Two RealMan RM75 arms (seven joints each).
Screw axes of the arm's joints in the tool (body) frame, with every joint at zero. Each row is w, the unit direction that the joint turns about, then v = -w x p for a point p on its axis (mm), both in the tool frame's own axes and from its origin. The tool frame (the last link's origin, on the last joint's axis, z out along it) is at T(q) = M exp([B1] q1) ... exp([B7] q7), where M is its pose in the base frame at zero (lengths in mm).
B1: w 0 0 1 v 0.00 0.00 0.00
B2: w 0 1 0 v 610.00 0.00 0.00
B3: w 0 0 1 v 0.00 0.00 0.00
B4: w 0 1 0 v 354.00 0.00 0.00
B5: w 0 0 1 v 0.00 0.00 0.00
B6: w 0 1 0 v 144.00 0.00 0.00
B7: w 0 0 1 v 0.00 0.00 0.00
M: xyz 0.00 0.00 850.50 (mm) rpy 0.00 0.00 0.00 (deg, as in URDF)
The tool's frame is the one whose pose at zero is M.
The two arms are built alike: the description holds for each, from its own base.
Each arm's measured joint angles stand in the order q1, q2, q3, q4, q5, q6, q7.
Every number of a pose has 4 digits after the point. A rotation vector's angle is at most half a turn.
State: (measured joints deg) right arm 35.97 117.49 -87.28 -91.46 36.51 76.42 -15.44; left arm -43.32 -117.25 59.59 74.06 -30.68 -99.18 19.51
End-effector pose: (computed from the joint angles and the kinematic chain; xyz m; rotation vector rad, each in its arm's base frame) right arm 0.0864 0.3719 0.0099 -2.4772 0.8073 -0.0315; left arm -0.1669 0.3813 0.0561 -2.3625 -1.4201 0.2637
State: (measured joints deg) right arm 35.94 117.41 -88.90 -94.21 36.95 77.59 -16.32; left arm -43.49 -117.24 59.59 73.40 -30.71 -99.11 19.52
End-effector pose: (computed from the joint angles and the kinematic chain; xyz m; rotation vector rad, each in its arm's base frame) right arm 0.0753 0.3635 0.0084 -2.5180 0.7295 -0.0396; left arm -0.1676 0.3814 0.0546 -2.3649 -1.4282 0.2681
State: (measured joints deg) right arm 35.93 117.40 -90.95 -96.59 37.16 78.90 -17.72; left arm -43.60 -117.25 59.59 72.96 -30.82 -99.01 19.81
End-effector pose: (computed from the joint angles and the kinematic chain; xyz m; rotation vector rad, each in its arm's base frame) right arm 0.0662 0.3538 0.0043 -2.5647 0.6402 -0.0659; left arm -0.1679 0.3816 0.0533 -2.3714 -1.4277 0.2699
